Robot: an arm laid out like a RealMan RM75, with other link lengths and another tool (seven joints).
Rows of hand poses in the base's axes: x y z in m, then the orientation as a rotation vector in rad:
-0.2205, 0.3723, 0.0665, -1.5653, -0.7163, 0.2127
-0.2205, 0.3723, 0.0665, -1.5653, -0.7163, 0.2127
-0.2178, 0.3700, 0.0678, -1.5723, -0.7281, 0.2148
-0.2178, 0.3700, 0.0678, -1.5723, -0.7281, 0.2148
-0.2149, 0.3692, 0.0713, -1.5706, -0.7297, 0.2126
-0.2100, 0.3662, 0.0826, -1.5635, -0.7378, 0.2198
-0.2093, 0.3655, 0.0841, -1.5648, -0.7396, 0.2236
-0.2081, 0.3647, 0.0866, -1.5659, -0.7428, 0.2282
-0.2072, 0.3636, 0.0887, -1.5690, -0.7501, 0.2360
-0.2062, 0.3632, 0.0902, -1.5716, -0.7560, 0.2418
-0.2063, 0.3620, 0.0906, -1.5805, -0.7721, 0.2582
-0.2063, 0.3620, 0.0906, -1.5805, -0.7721, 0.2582
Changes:
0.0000, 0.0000, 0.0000, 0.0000, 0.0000, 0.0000
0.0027, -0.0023, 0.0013, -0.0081, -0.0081, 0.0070
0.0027, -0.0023, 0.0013, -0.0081, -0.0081, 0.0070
0.0056, -0.0031, 0.0048, -0.0059, -0.0099, 0.0071
0.0105, -0.0061, 0.0161, -0.0024, -0.0092, 0.0180
0.0112, -0.0068, 0.0176, -0.0050, -0.0085, 0.0210
0.0124, -0.0076, 0.0201, -0.0078, -0.0082, 0.0254
0.0133, -0.0087, 0.0222, -0.0138, -0.0091, 0.0337
0.0143, -0.0091, 0.0237, -0.0186, -0.0102, 0.0401
0.0142, -0.0103, 0.0241, -0.0336, -0.0132, 0.0574
0.0142, -0.0103, 0.0241, -0.0336, -0.0132, 0.0574

